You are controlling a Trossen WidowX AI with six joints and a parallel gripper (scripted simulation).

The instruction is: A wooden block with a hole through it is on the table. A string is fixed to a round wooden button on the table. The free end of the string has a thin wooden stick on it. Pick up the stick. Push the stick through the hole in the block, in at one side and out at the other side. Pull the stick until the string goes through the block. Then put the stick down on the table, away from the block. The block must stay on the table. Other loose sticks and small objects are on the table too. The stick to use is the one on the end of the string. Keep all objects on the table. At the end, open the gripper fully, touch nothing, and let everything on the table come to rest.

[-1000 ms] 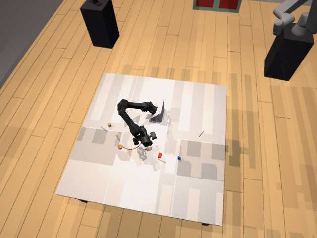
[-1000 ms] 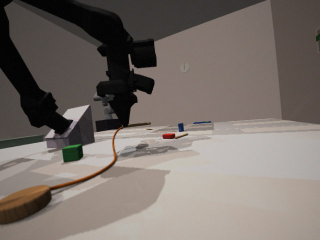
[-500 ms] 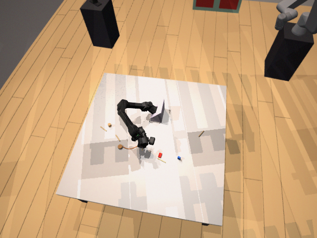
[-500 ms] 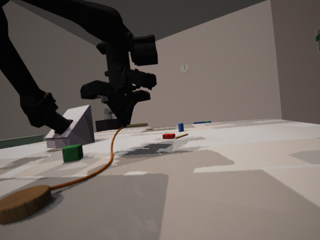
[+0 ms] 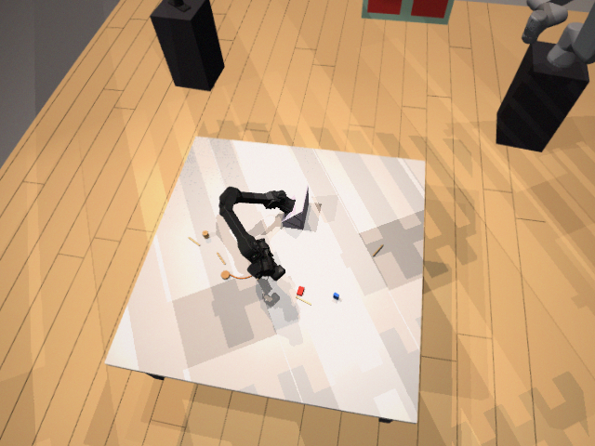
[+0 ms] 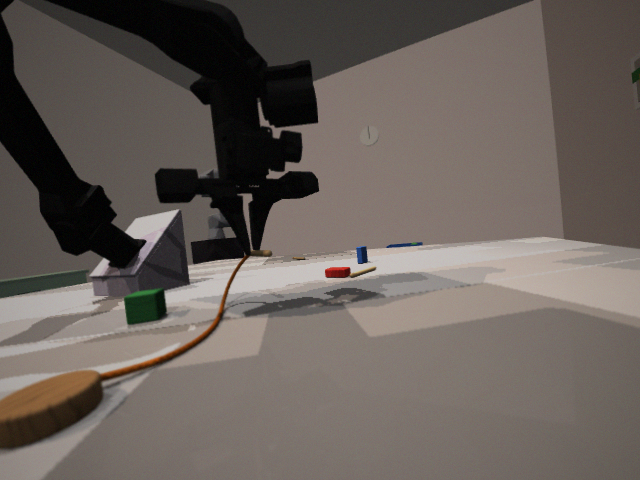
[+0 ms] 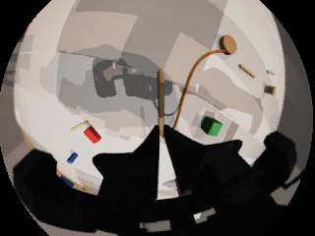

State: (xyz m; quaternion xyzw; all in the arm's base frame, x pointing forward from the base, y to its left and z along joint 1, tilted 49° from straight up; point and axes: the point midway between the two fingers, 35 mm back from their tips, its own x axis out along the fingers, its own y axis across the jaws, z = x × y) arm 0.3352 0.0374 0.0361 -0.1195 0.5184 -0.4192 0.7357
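Right now the green block is 9 cm to the right of my gripper tip, 9 cm behind it and 4 cm below it. The rest, counted from my gripper tip: blue block: 32 cm to the left, 4 cm below, 3 cm ahead; then round wooden button: 20 cm to the right, 5 cm below, 5 cm ahead; then red block: 16 cm to the left, 5 cm below, 4 cm ahead.
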